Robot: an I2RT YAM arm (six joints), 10 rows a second.
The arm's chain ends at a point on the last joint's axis. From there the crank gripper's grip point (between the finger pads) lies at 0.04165 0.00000 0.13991 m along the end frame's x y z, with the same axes.
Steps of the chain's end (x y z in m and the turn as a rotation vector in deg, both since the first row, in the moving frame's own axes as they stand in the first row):
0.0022, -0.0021, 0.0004, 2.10, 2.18, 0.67
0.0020, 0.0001, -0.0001, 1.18, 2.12, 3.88
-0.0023, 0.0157, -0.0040, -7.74, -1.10, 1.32
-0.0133, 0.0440, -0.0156, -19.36, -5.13, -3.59
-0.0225, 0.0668, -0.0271, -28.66, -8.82, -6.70
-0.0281, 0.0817, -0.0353, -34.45, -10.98, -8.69
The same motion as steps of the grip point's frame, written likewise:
0.0075, -0.0067, -0.0014, 2.10, 2.18, 0.67
0.0071, 0.0002, -0.0017, 1.18, 2.12, 3.88
-0.0052, 0.0355, -0.0046, -7.74, -1.10, 1.32
-0.0243, 0.0887, -0.0200, -19.36, -5.13, -3.59
-0.0398, 0.1316, -0.0385, -28.66, -8.82, -6.70
-0.0481, 0.1584, -0.0529, -34.45, -10.98, -8.69

